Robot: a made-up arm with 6 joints. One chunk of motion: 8 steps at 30 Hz.
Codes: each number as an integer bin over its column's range. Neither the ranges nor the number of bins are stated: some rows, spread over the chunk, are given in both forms.
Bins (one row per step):
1: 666 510 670 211 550 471
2: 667 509 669 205 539 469
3: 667 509 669 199 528 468
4: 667 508 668 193 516 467
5: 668 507 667 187 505 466
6: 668 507 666 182 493 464
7: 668 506 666 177 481 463
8: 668 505 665 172 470 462
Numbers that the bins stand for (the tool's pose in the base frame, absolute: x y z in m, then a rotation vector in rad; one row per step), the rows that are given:
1: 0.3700 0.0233 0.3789 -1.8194 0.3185 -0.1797
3: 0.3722 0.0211 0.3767 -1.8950 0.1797 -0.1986
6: 0.3744 0.0167 0.3700 -2.0023 -0.0410 -0.2239
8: 0.3744 0.0122 0.3678 -2.0653 -0.1860 -0.2365
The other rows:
2: 0.3722 0.0211 0.3767 -1.8572 0.2491 -0.1923
4: 0.3722 0.0189 0.3744 -1.9329 0.1041 -0.2050
5: 0.3744 0.0167 0.3722 -1.9707 0.0347 -0.2113
7: 0.3744 0.0144 0.3700 -2.0338 -0.1167 -0.2302

